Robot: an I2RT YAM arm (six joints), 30 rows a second.
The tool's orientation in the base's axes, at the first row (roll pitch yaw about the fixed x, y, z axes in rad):
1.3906 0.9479 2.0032
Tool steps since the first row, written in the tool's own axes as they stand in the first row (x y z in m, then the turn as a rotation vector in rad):
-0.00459 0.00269 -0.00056 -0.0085 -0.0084 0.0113
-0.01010 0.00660 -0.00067 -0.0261 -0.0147 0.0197
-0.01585 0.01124 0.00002 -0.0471 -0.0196 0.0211
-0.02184 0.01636 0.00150 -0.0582 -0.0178 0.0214
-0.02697 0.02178 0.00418 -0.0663 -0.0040 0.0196
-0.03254 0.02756 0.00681 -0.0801 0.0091 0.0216
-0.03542 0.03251 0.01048 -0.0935 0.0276 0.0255
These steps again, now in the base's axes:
-0.00068 -0.00099 0.00521 0.0157 -0.0038 0.0033
-0.00137 -0.00142 0.01192 0.0301 -0.0127 0.0148
-0.00170 -0.00107 0.01933 0.0388 -0.0262 0.0292
-0.00155 -0.00011 0.02728 0.0409 -0.0308 0.0393
-0.00076 0.00216 0.03484 0.0345 -0.0270 0.0536
-0.00009 0.00440 0.04296 0.0330 -0.0248 0.0725
0.00121 0.00809 0.04852 0.0303 -0.0177 0.0944

